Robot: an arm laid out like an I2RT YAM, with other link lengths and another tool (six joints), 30 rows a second.
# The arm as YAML. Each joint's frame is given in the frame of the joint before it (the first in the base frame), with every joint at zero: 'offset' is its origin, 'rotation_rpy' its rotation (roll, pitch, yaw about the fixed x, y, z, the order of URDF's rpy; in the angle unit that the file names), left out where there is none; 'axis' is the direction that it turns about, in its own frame. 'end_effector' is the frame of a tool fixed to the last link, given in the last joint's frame.
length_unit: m
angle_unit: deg
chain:
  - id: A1
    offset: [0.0, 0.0, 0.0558]
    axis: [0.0, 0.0, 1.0]
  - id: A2
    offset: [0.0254, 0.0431, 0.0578]
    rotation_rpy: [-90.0, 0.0, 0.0]
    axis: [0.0, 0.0, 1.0]
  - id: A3
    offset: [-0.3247, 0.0, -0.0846]
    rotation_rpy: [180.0, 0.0, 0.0]
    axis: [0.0, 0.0, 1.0]
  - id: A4
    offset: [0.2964, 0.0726, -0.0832]
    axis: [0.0, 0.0, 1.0]
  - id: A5
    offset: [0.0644, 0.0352, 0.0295]
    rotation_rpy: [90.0, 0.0, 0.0]
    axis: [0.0, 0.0, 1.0]
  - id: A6
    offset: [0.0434, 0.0, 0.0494]
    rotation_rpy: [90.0, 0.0, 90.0]
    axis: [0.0, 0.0, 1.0]
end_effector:
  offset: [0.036, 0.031, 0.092]
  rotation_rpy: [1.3, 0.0, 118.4]
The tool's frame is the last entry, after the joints.
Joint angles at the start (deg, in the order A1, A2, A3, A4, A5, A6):
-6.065 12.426 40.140 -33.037 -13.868 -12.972
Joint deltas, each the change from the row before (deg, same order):
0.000 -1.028 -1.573 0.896 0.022 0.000
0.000 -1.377 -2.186 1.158 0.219 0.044
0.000 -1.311 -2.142 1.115 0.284 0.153
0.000 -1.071 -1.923 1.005 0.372 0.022
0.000 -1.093 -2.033 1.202 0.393 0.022
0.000 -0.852 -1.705 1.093 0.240 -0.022
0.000 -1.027 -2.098 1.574 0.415 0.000
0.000 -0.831 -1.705 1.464 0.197 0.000
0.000 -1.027 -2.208 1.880 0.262 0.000
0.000 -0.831 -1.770 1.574 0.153 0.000
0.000 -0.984 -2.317 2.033 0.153 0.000
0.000 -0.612 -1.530 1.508 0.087 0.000
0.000 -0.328 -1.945 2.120 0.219 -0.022
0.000 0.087 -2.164 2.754 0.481 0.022
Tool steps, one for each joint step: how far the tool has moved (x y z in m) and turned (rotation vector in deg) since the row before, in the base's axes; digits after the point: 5 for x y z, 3 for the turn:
0.00103 -0.00016 -0.00665 -0.039 -0.349 -0.022
0.00157 -0.00069 -0.00974 -0.012 -0.339 -0.222
0.00173 -0.00083 -0.00984 0.099 -0.260 -0.295
0.00195 -0.00112 -0.00901 -0.022 -0.146 -0.373
0.00235 -0.00122 -0.00918 -0.034 -0.255 -0.394
0.00231 -0.00085 -0.00756 -0.063 -0.239 -0.238
0.00305 -0.00135 -0.00862 -0.078 -0.498 -0.414
0.00270 -0.00077 -0.00641 -0.072 -0.586 -0.197
0.00358 -0.00103 -0.00853 -0.084 -0.694 -0.262
0.00290 -0.00069 -0.00663 -0.071 -0.631 -0.153
0.00399 -0.00080 -0.00910 -0.076 -0.696 -0.153
0.00279 -0.00051 -0.00556 -0.063 -0.587 -0.087
0.00441 -0.00102 -0.00753 -0.074 -0.502 -0.219
0.00555 -0.00177 -0.00834 -0.025 -0.499 -0.481

